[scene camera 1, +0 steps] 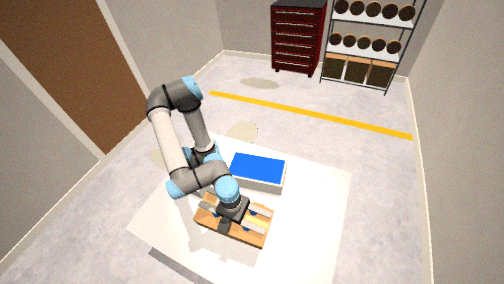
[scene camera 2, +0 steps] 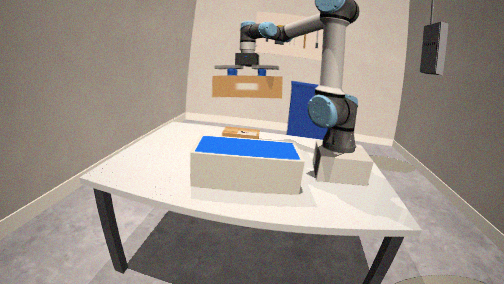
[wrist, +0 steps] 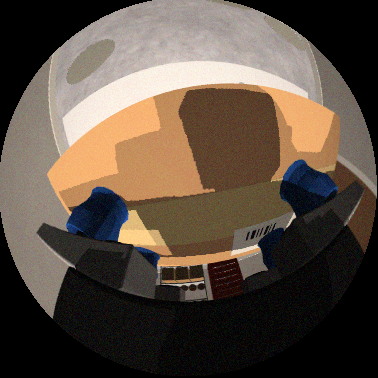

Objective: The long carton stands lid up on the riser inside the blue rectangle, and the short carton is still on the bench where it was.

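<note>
The long carton is orange-brown, with tape along its top and a barcode label in the wrist view. It hangs level, high above the bench. My gripper has its blue suction cups on the carton's top and holds it. The riser is a pale block with the blue rectangle on top, apart from the carton. The short carton lies flat on the bench behind the riser in scene camera 2; I cannot make it out in scene camera 1.
The arm's pale base block stands on the bench beside the riser. A red drawer cabinet and a shelf rack stand by the far wall. A blue panel stands behind the bench, and a grey box hangs at the right.
</note>
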